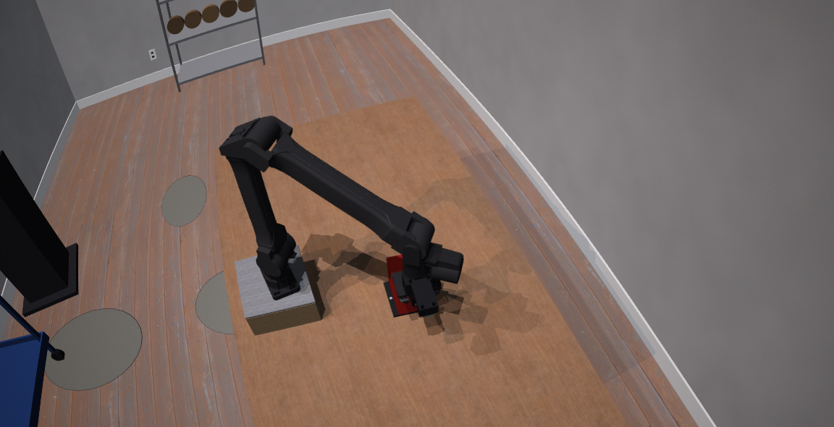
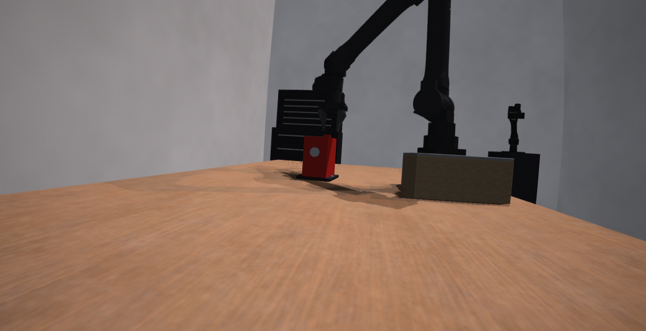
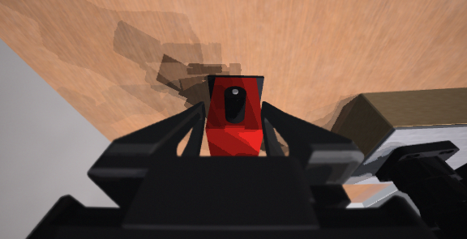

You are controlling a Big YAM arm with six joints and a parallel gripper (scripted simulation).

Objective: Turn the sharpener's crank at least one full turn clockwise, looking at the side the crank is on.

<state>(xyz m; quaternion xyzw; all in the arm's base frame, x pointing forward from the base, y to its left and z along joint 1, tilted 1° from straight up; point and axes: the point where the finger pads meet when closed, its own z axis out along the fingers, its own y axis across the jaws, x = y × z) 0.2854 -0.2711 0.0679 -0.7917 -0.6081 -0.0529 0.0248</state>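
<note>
The black crank knob lies 20 mm to the left of my hand and 30 mm below it.
</note>
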